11 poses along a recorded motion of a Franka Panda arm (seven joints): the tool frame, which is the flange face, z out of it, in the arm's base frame.
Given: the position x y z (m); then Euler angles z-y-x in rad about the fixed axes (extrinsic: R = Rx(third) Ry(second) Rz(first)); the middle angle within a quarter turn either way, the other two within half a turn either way.
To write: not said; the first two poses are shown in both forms.
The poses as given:
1: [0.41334 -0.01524 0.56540 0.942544 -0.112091 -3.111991]
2: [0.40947 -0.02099 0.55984 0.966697 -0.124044 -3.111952]
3: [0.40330 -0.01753 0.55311 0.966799 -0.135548 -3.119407]
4: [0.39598 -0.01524 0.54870 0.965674 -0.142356 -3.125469]
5: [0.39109 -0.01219 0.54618 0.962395 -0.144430 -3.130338]
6: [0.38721 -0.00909 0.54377 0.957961 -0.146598 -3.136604]
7: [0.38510 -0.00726 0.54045 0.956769 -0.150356 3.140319]
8: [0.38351 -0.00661 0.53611 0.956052 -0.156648 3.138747]
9: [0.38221 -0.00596 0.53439 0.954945 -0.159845 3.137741]
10: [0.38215 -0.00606 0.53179 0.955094 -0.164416 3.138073]
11: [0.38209 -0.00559 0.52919 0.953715 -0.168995 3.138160]
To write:
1:
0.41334 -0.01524 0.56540
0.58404 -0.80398 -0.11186
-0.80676 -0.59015 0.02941
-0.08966 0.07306 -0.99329

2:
0.40947 -0.02099 0.55984
0.56366 -0.81669 -0.12373
-0.82057 -0.57079 0.02941
-0.09464 0.08495 -0.99188

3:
0.40330 -0.01753 0.55311
0.56273 -0.81552 -0.13513
-0.82117 -0.57026 0.02198
-0.09499 0.09860 -0.99058

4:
0.39598 -0.01524 0.54870
0.56311 -0.81411 -0.14188
-0.82102 -0.57067 0.01596
-0.09396 0.10750 -0.98976

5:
0.39109 -0.01219 0.54618
0.56561 -0.81202 -0.14393
-0.81959 -0.57285 0.01114
-0.09149 0.11166 -0.98953

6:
0.38721 -0.00909 0.54377
0.56902 -0.80925 -0.14607
-0.81759 -0.57578 0.00494
-0.08810 0.11662 -0.98926

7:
0.38510 -0.00726 0.54045
0.56966 -0.80811 -0.14979
-0.81744 -0.57601 -0.00126
-0.08526 0.12316 -0.98872

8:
0.38351 -0.00661 0.53611
0.56969 -0.80692 -0.15601
-0.81717 -0.57638 -0.00281
-0.08765 0.12909 -0.98775

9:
0.38221 -0.00596 0.53439
0.57029 -0.80588 -0.15917
-0.81663 -0.57715 -0.00380
-0.08880 0.13215 -0.98724

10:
0.38215 -0.00606 0.53179
0.56974 -0.80536 -0.16368
-0.81670 -0.57706 -0.00347
-0.09165 0.13565 -0.98651

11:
0.38209 -0.00559 0.52919
0.57041 -0.80395 -0.16819
-0.81590 -0.57818 -0.00338
-0.09453 0.13916 -0.98575

